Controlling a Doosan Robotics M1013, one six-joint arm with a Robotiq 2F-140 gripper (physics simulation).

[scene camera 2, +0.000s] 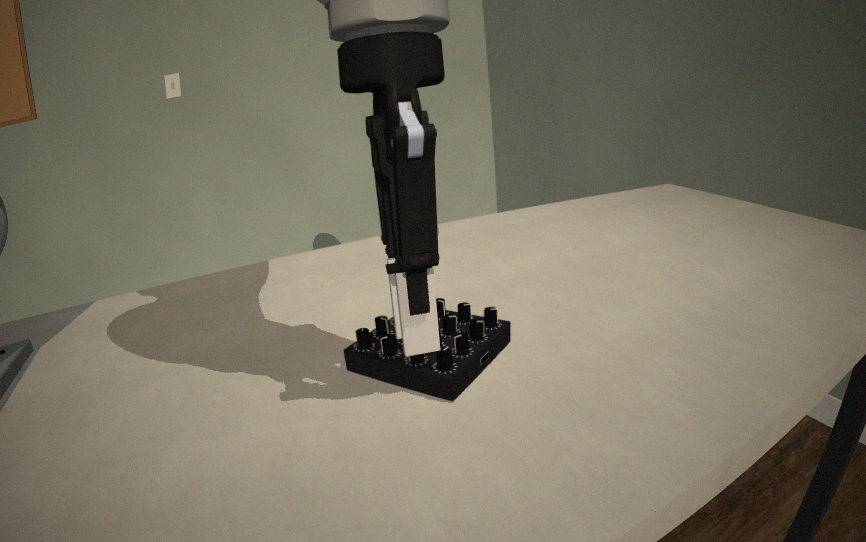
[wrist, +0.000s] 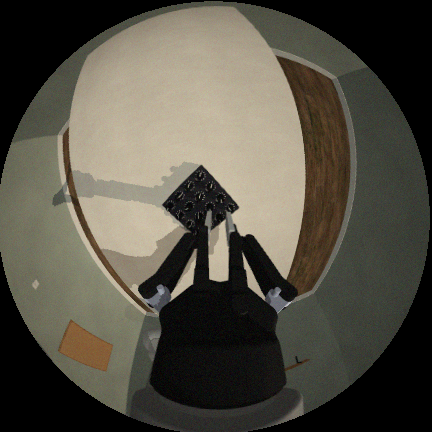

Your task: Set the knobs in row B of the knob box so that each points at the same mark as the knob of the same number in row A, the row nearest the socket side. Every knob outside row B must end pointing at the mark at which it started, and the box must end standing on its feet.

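Frame: origin at the arm's base, x back, y right, z up, level; metres.
Where they show: gripper, fingertip midpoint: [scene camera 2: 417,342] [wrist: 218,217].
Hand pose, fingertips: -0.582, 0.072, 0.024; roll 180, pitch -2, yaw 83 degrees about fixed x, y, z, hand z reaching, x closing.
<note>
After its pixels a point has its place, as x, y, z.
The black knob box [scene camera 2: 395,375] @(-0.561, 0.071, -0.001) [wrist: 210,196] @(-0.618, 0.062, 0.009) stands upright on the table, with rows of black knobs on top. Its socket [scene camera 2: 484,357] @(-0.635, 0.083, 0.001) is on the right-hand side in the scene view. Row A has a corner knob [scene camera 2: 445,359] @(-0.594, 0.101, 0.020) [wrist: 230,207] @(-0.599, 0.096, 0.024). The row B knob beside it [scene camera 2: 416,359] @(-0.577, 0.079, 0.014) [wrist: 219,216] @(-0.584, 0.075, 0.024) shows below the fingertips in the scene view and between their outlines in the wrist view. My gripper [scene camera 2: 410,341] @(-0.582, 0.072, 0.024) [wrist: 218,217] @(-0.582, 0.072, 0.024) points down over this end of the box, its pale fingers open a narrow gap and holding nothing. The fingers hide some knobs; pointer directions are too small to read surely.
The pale table [scene camera 2: 542,434] @(-0.631, 0.182, -0.013) [wrist: 190,100] @(-0.818, 0.041, -0.013) surrounds the box. Shadows [scene camera 2: 210,338] @(-0.397, -0.107, -0.013) [wrist: 125,255] @(-0.459, -0.231, -0.013) of the arm fall on it. The brown floor [scene camera 2: 766,492] [wrist: 325,165] shows beyond the table's edge, and a dark table leg [scene camera 2: 823,466] stands at the lower right.
</note>
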